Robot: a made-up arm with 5 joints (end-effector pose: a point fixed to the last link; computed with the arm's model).
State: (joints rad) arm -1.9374 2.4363 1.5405 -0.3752 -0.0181
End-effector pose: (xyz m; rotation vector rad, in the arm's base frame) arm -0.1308 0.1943 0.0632 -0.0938 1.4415 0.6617
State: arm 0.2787 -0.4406 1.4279 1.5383 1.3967
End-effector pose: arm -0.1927 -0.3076 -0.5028 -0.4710 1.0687 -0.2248
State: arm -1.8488 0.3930 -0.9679 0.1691 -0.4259
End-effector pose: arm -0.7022 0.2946 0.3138 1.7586 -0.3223 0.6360
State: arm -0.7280 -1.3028 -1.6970 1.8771 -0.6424
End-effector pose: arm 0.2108 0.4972 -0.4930 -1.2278 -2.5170 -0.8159
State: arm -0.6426 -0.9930 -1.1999 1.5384 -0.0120
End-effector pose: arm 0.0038 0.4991 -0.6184 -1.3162 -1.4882 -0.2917
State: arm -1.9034 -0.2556 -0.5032 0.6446 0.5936
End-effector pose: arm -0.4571 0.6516 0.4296 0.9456 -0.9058 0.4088
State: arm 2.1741 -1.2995 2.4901 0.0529 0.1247
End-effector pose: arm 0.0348 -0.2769 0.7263 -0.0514 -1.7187 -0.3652
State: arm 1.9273 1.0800 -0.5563 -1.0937 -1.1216
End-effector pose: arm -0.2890 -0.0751 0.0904 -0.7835 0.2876 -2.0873
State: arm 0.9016 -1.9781 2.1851 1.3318 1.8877
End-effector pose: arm 0.2456 -0.4981 0.0233 -0.3349 -0.4926 0.6229
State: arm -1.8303 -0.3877 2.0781 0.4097 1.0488
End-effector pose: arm -0.1887 0.6479 0.0895 1.8442 0.9758 -0.6406
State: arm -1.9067 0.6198 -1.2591 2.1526 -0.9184
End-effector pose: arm -0.5925 0.4823 0.2709 0.7737 -1.1425 -0.8331
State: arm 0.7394 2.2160 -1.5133 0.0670 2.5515
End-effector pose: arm -0.0089 0.1091 0.2577 2.4199 -0.6282 1.6040
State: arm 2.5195 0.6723 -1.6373 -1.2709 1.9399
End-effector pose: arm -0.5343 -0.0660 0.3368 0.8294 1.0526 0.6661
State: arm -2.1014 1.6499 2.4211 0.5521 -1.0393
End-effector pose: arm -0.4142 0.2447 -0.1719 -1.4249 0.9872 -0.5503
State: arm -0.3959 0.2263 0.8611 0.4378 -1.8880
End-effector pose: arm -0.2246 0.1459 -0.4307 -0.6807 0.2716 -2.5206
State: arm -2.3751 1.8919 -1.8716 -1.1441 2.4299
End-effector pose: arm -0.1474 -0.0664 0.0029 -0.3965 0.3402 0.9034
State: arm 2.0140 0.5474 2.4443 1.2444 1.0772
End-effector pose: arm -0.5011 -0.3198 0.5312 -1.1084 -0.1590 -2.4686
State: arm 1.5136 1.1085 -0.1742 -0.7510 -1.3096
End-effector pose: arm -0.2860 -0.1253 0.0201 -1.0088 0.1634 -2.1601
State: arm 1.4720 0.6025 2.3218 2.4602 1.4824
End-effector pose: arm -0.5564 -0.3915 0.2502 0.4750 1.5450 -2.2377
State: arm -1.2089 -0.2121 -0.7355 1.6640 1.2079
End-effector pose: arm -0.4254 0.6583 -0.1583 -0.8941 -0.3532 1.0154
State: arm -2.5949 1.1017 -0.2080 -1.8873 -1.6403
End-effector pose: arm -0.2520 0.1771 0.2380 -0.2670 -2.1663 -1.6693
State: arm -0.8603 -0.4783 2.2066 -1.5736 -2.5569
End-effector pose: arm -0.4203 0.2752 -0.4706 -1.1452 -0.7574 0.3899
